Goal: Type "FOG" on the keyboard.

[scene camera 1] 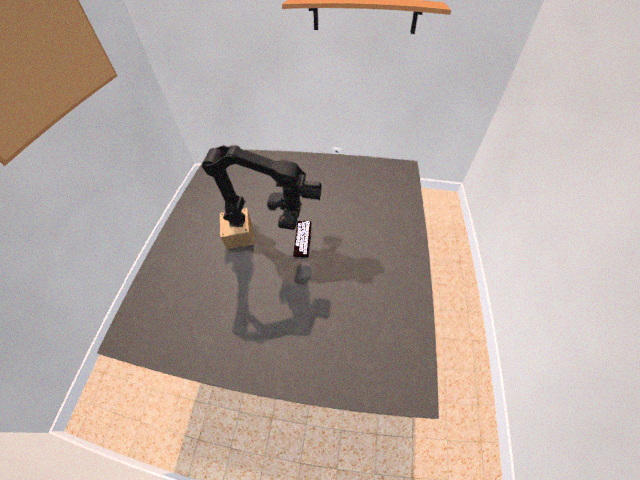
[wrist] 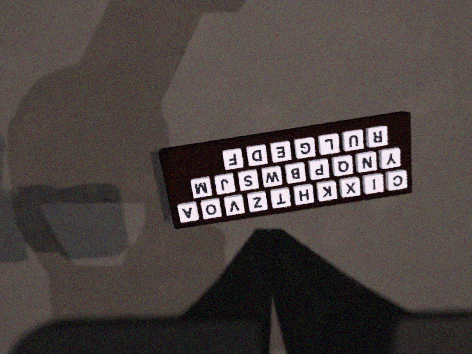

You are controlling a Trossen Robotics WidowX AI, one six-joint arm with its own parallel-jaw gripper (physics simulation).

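Places are measured from the arm's base along level axes (x right, y ahead, z up), in metres.
Where they show: gripper, fingertip midpoint: (wrist: 267,241); arm's base, link origin: (scene camera 1: 237,220).
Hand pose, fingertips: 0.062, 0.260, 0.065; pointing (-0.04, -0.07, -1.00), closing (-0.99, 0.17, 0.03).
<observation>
Things, the pixels of their centre, and the offset from my fingertips, as dx, dy, dz. "spot": a spot on its surface instead. Level surfaces: height alone.
- dark red keyboard, surface spot: (wrist: 190,162) (scene camera 1: 296,251) spot: +0.041, +0.000, -0.155
- F key, body centre: (wrist: 233,158) +0.008, +0.003, -0.153
- G key, body centre: (wrist: 304,147) -0.046, +0.005, -0.153
- O key, body centre: (wrist: 211,208) +0.033, +0.038, -0.153
- dark mat, surface height: dz -0.167
A dark red keyboard (scene camera 1: 299,253) (wrist: 190,162) with white letter keys lies flat on the dark mat. In the wrist view its letters appear upside down. The F key (wrist: 233,159) is at the left end of the far row, the G key (wrist: 305,147) is in that row's middle, and the O key (wrist: 211,209) is second from the left in the near row. My gripper (scene camera 1: 285,210) (wrist: 267,241) is shut and empty. In the wrist view its tips show just below the near row, around Z and T. It hangs above the mat, apart from the keyboard.
The arm stands on a wooden block (scene camera 1: 237,239) left of the keyboard. Arm shadows fall on the dark mat (scene camera 1: 372,335) around the keyboard. A wooden shelf (scene camera 1: 367,5) is on the back wall, and a brown panel (scene camera 1: 46,67) is at the upper left.
</observation>
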